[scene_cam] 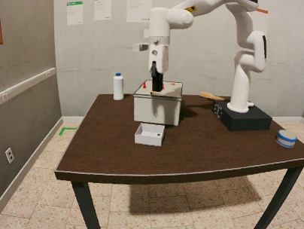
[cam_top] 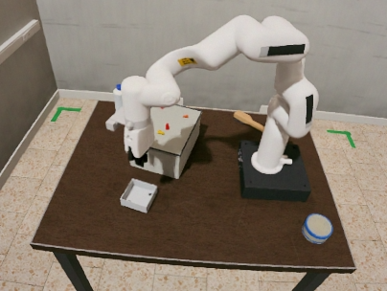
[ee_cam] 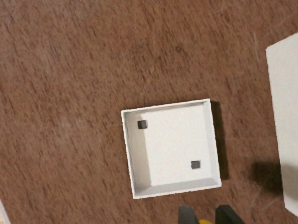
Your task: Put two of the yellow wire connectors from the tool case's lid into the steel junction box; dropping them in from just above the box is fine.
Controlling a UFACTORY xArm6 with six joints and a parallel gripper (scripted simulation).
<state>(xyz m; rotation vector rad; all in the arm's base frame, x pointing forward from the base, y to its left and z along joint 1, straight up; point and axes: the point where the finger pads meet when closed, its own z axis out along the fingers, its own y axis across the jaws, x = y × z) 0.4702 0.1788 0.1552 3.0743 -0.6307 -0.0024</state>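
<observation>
My gripper is now 26 cm to the left of the red wire connector, 8 cm above it and 6 cm past it. Round my hand: tool case 28 cm to the right, 12 cm below, 5 cm behind; orange wire connector 35 cm to the right, 13 cm behind, 8 cm below; blue-rimmed tape roll 63 cm behind, 20 cm below, 9 cm to the left.
</observation>
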